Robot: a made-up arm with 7 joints.
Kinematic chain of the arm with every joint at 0, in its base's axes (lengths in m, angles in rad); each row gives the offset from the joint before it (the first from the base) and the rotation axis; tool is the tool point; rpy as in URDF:
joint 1: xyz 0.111 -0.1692 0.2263 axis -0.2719 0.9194 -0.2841
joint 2: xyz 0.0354 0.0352 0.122 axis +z
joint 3: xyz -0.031 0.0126 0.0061 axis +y
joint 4: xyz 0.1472 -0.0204 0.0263 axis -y
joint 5: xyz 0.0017 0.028 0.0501 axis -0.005 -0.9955 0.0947
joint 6: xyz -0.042 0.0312 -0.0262 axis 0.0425 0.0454 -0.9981
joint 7: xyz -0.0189 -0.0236 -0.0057 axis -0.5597 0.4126 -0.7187
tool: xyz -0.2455 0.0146 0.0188 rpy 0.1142 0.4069 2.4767
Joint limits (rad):
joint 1: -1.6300..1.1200
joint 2: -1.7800..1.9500
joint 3: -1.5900..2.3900
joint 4: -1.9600..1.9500
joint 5: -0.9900..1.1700
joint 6: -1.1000..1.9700
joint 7: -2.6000..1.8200
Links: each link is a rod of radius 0.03 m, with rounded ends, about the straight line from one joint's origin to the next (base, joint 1, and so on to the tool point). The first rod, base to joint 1, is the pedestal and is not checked.
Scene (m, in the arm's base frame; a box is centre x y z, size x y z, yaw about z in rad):
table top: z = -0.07
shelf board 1: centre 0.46 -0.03 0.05 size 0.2 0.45 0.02 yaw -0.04
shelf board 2: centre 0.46 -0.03 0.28 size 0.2 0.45 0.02 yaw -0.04
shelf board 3: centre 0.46 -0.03 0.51 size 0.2 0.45 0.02 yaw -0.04
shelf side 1: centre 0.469 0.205 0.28 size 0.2 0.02 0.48 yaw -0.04
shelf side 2: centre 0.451 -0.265 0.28 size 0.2 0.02 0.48 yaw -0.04
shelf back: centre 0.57 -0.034 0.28 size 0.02 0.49 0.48 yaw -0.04
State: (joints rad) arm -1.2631 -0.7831 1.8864 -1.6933 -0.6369 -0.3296 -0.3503
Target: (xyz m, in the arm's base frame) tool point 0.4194 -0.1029 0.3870
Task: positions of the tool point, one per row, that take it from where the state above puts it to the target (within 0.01 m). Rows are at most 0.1 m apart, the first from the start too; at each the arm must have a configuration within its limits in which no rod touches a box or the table.
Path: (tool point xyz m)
1: 0.3624 -0.1318 0.1705
2: 0.3181 -0.1294 0.1703
3: 0.2675 -0.1249 0.1665
4: 0.2853 -0.1480 0.2225
5: 0.2861 -0.1506 0.2854
6: 0.2696 -0.1321 0.3438
7: 0.2378 -0.0956 0.3870
8: 0.3049 -0.0844 0.3957
9: 0.3666 -0.0870 0.3962
10: 0.4194 -0.1029 0.3870

